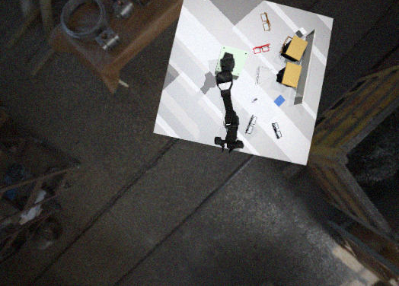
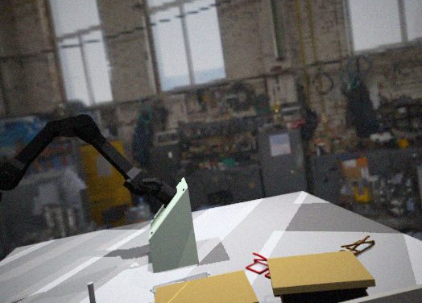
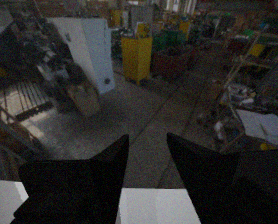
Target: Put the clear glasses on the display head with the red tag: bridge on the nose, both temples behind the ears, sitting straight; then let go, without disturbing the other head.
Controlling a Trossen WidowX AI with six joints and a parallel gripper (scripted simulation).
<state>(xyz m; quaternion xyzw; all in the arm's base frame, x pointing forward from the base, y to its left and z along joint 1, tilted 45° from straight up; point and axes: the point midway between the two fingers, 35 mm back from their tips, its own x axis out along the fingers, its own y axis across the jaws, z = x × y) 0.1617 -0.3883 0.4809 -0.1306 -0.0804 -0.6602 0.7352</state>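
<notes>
Right now my gripper tip is 510 mm to the right of the blue tag, 350 mm short of it and 220 mm above it. The rest, counted from my gripper tip: display head: 920 mm to the left, 300 mm ahead, 170 mm below.
</notes>
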